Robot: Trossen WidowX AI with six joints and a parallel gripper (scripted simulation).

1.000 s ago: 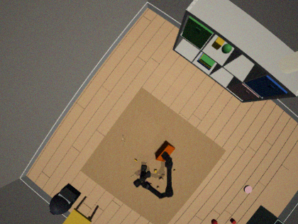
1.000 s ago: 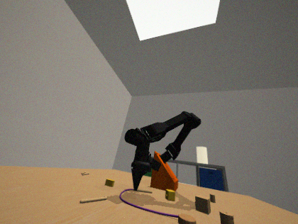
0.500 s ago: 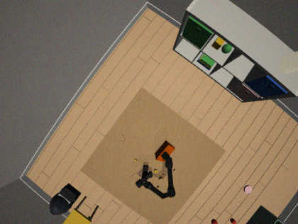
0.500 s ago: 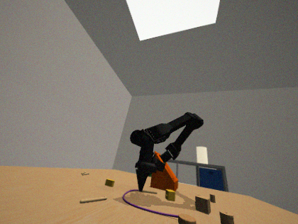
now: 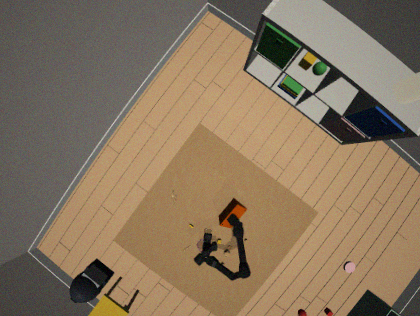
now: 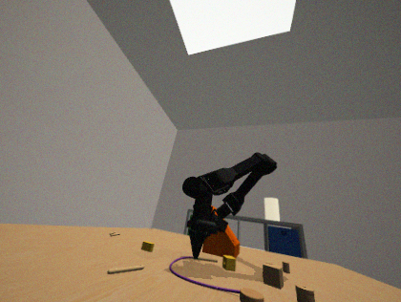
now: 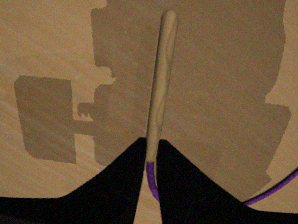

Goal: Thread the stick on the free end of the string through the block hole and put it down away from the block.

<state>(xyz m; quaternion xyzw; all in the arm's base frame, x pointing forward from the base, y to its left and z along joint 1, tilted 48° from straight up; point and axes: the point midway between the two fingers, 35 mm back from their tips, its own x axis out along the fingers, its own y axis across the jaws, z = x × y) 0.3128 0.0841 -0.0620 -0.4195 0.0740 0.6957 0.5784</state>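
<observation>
Right now my gripper tip is 60 mm past the yellow block and 90 mm to the right of it. The rest, counted from my gripper tip: wooden block: 20 mm behind, 210 mm to the left; loose stick: 160 mm ahead, 80 mm to the right, 10 mm below.
</observation>
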